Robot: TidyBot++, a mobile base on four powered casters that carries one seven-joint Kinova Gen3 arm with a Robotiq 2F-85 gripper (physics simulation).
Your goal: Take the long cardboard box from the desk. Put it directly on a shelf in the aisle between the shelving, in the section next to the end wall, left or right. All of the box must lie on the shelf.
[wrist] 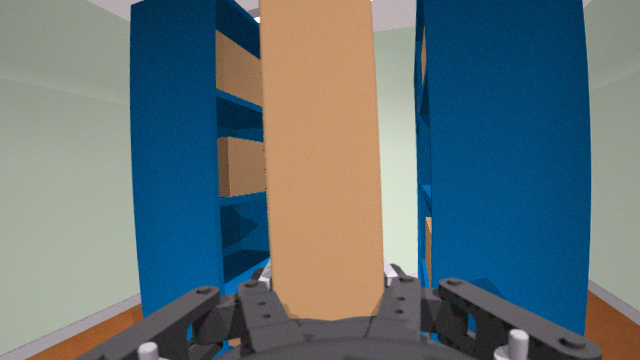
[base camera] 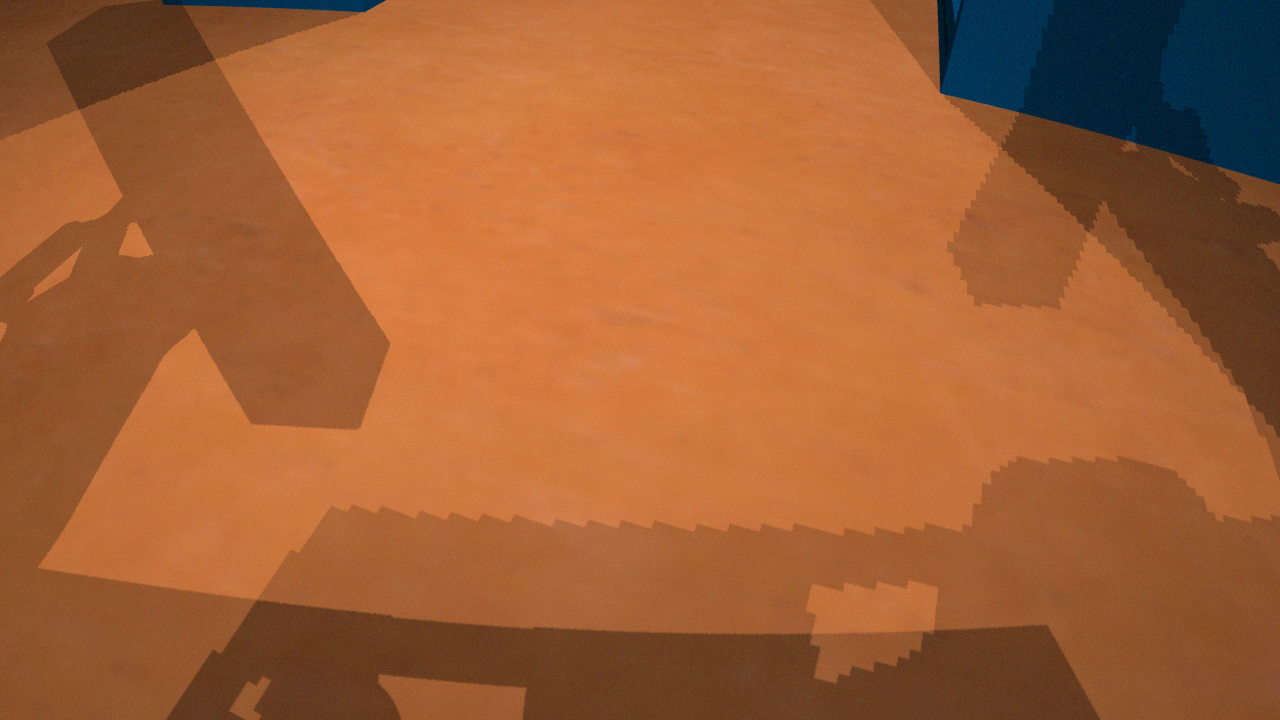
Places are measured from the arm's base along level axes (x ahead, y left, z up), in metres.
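Pixels of known places: gripper, fingertip midpoint: [wrist: 326, 274].
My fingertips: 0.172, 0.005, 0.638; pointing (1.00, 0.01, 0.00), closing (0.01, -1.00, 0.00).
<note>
For each thing: its top centre in the pictures, then the offset to it from my fingertips, as dx, dy, dz. "pt": a spot on its surface instead.
- box at its top centre: [wrist: 457, 224] +1.271, -0.682, -0.231
- right shelving's foot at a spot on its surface: [base camera: 1109, 71] pt +0.687, -0.522, -0.958
- blue foot at a spot on its surface: [base camera: 268, 3] pt +1.037, +0.618, -1.028
The long cardboard box [wrist: 325, 150] runs away from the wrist camera up the middle of the wrist view, its far end past the top edge. My gripper [wrist: 326, 274] is shut on the box, one finger on each side. Blue shelving stands on the left [wrist: 175, 150] and on the right [wrist: 505, 150] in the wrist view, with the aisle between them partly hidden by the box. The open shelves of the left unit show in part, those of the right unit as a narrow strip. A pale green end wall [wrist: 396, 150] shows at the aisle's far end.
Cardboard boxes stand on the left unit's upper shelf [wrist: 237, 67] and the shelf below [wrist: 245, 167]. Part of another box [wrist: 428, 245] shows in the right unit. In the base view, the right shelving's foot [base camera: 1109, 71] stands at the top right, another blue foot [base camera: 268, 3] at the top left.
</note>
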